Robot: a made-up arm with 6 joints. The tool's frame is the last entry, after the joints.
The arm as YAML. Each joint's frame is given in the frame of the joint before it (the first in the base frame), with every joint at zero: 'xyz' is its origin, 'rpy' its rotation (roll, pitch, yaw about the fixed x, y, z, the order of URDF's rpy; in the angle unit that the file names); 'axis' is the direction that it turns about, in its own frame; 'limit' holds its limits. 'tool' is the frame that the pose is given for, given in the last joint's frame.
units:
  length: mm
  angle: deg
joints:
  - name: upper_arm
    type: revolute
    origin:
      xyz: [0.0, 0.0, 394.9]
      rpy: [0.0, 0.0, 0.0]
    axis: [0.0, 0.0, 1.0]
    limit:
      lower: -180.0
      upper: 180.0
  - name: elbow
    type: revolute
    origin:
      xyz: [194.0, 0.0, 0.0]
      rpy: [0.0, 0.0, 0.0]
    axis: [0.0, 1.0, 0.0]
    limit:
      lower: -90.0
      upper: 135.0
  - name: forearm
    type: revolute
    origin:
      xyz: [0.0, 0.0, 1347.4]
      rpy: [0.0, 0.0, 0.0]
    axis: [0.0, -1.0, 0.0]
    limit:
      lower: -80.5
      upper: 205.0
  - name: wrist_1
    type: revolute
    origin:
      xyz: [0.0, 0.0, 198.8]
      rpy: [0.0, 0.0, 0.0]
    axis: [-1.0, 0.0, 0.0]
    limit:
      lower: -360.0
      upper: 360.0
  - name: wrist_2
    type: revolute
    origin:
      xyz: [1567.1, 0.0, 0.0]
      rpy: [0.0, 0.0, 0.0]
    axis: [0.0, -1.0, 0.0]
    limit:
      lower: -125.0
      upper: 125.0
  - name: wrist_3
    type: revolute
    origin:
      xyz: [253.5, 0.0, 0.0]
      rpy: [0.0, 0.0, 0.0]
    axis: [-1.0, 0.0, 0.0]
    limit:
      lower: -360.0
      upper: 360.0
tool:
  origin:
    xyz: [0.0, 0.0, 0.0]
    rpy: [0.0, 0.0, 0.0]
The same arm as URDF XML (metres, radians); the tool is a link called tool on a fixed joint. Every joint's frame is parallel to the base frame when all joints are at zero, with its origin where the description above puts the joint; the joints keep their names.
<robot name="arm">
  <joint name="upper_arm" type="revolute">
    <parent link="base"/>
    <child link="link1"/>
    <origin xyz="0.0000 0.0000 0.3949"/>
    <axis xyz="0 0 1"/>
    <limit lower="-3.1416" upper="3.1416"/>
  </joint>
  <joint name="elbow" type="revolute">
    <parent link="link1"/>
    <child link="link2"/>
    <origin xyz="0.1940 0.0000 0.0000"/>
    <axis xyz="0 1 0"/>
    <limit lower="-1.5708" upper="2.3562"/>
  </joint>
  <joint name="forearm" type="revolute">
    <parent link="link2"/>
    <child link="link3"/>
    <origin xyz="0.0000 0.0000 1.3474"/>
    <axis xyz="0 -1 0"/>
    <limit lower="-1.4050" upper="3.5779"/>
  </joint>
  <joint name="wrist_1" type="revolute">
    <parent link="link3"/>
    <child link="link4"/>
    <origin xyz="0.0000 0.0000 0.1988"/>
    <axis xyz="-1 0 0"/>
    <limit lower="-6.2832" upper="6.2832"/>
  </joint>
  <joint name="wrist_2" type="revolute">
    <parent link="link4"/>
    <child link="link5"/>
    <origin xyz="1.5671 0.0000 0.0000"/>
    <axis xyz="0 -1 0"/>
    <limit lower="-2.1817" upper="2.1817"/>
  </joint>
  <joint name="wrist_3" type="revolute">
    <parent link="link5"/>
    <child link="link6"/>
    <origin xyz="0.2535 0.0000 0.0000"/>
    <axis xyz="-1 0 0"/>
    <limit lower="-6.2832" upper="6.2832"/>
  </joint>
  <joint name="tool_fixed" type="fixed">
    <parent link="link6"/>
    <child link="tool"/>
    <origin xyz="0.0000 0.0000 0.0000"/>
  </joint>
  <link name="base"/>
  <link name="link1"/>
  <link name="link2"/>
  <link name="link3"/>
  <link name="link4"/>
  <link name="link5"/>
  <link name="link6"/>
  <link name="tool"/>
</robot>

